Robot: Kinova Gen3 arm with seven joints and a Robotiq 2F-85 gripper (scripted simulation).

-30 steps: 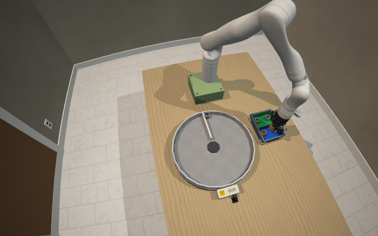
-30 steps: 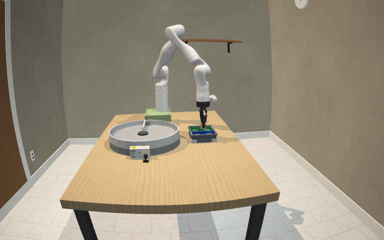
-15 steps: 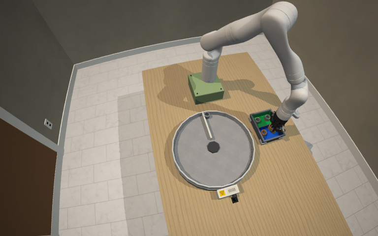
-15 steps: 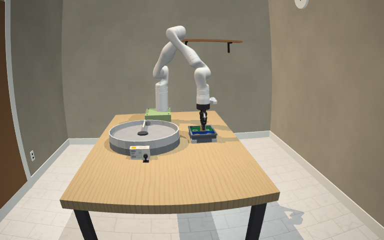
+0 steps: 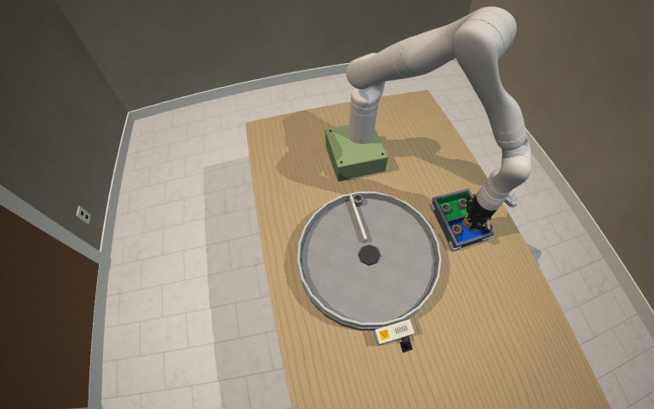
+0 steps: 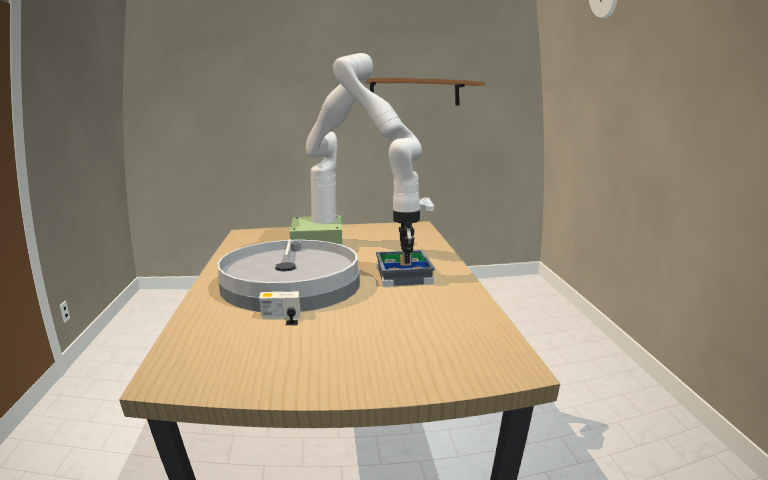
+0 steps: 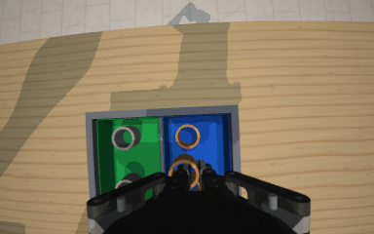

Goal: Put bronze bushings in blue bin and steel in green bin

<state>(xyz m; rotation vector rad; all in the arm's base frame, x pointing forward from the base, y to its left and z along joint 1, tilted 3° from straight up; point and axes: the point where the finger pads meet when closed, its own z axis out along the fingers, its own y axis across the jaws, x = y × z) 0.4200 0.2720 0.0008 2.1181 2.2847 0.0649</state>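
Right now my hand is 40 mm past the blue bin, 40 mm above it and 10 mm to the left of it. From my hand the other things lie so: turntable: 350 mm to the right, 40 mm ahead, 10 mm below.
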